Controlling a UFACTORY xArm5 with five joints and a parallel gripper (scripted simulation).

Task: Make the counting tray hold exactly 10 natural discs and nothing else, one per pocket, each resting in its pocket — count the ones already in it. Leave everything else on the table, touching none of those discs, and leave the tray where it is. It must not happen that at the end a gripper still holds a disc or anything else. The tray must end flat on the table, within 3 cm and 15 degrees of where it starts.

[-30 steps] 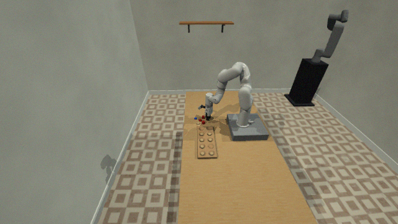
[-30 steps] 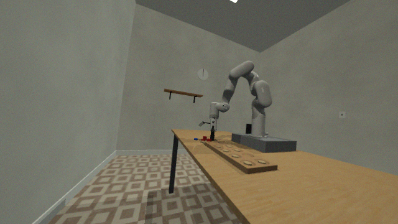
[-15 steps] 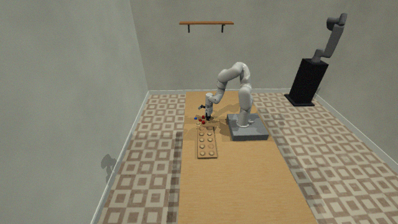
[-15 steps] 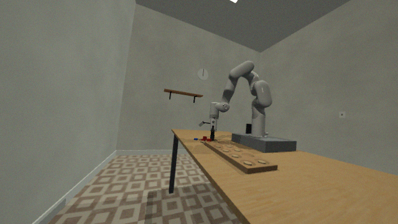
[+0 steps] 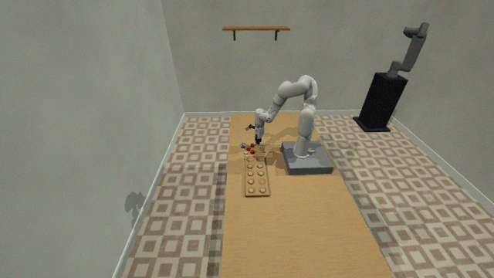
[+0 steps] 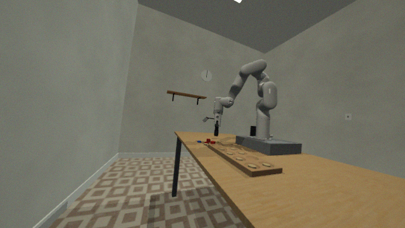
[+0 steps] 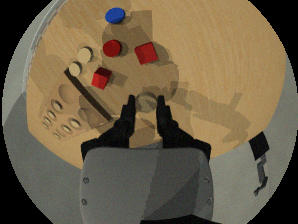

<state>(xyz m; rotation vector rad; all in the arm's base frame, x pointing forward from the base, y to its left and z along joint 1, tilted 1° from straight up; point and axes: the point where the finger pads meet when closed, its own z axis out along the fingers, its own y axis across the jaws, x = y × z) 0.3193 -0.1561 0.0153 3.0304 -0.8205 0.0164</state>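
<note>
Now: the red disc 8 cm below my hand, 8 cm ahead of it and 2 cm to the left of it. The rest, counted from my hand: wooden counting tray (31 cm to the left, 7 cm below, 4 cm ahead); then blue disc (13 cm ahead, 8 cm below, 2 cm to the right).
</note>
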